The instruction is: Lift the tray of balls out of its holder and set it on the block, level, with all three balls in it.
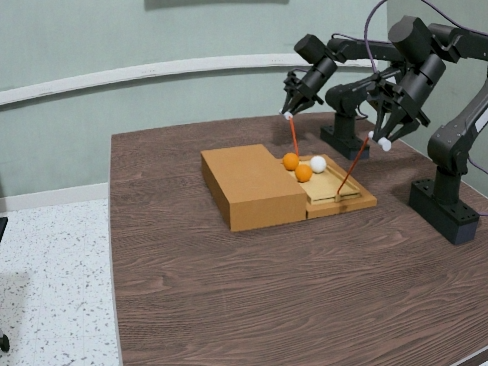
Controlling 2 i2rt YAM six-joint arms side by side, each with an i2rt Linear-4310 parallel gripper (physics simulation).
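Places are measured from the left arm's base along level axes (x down, y right, z back), in metres.
Pixels of known places: left gripper, between the fingertips: [377, 144]; right gripper, between the fingertips: [284, 115]; left arm's base, origin of its link: [443, 202]; right arm's base, origin of its link: [344, 138].
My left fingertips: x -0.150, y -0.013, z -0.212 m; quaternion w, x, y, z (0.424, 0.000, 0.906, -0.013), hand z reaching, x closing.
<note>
For each thing: its top centre in the pictures, then the offset to it from my left fingertips. "spot": a spot on its surface instead. Level surfaces: height alone.
- light tan tray, centre of its top: [316, 173] dx +0.162, dy +0.261, dz +0.004 m
- orange-brown holder, a spot on its surface: [367, 201] spot: dx +0.181, dy +0.129, dz +0.071 m
- second orange ball, centre of its top: [303, 164] dx +0.142, dy +0.269, dz -0.026 m
- white ball, centre of its top: [318, 156] dx +0.145, dy +0.313, dz +0.030 m
- block, centre of its top: [248, 169] dx +0.135, dy +0.264, dz -0.154 m
- taut red cord, a spot on its surface: [354, 165] spot: dx +0.074, dy +0.086, dz +0.005 m
- dark wooden table, height of its surface: dx +0.195 m
A light tan tray [324, 186] sits low within the orange-brown holder [367, 201]; its near edge looks slightly raised. An orange ball [291, 161], a second orange ball [303, 173] and a white ball [318, 164] lie in it, gathered towards the block [255, 175]. A taut red cord [354, 165] runs from the tray's near side up to my left gripper [378, 139], shut on a small white handle. Another taut red cord [294, 136] runs from the far side to my right gripper [286, 115], shut on its white handle. Both grippers are above the tray.
The large brown block stands directly left of the holder on the dark wooden table [240, 290]. The black base of my left arm [443, 210] stands at the right, and the base of my right arm [345, 140] is farther back. The table's left edge is beyond the block.
</note>
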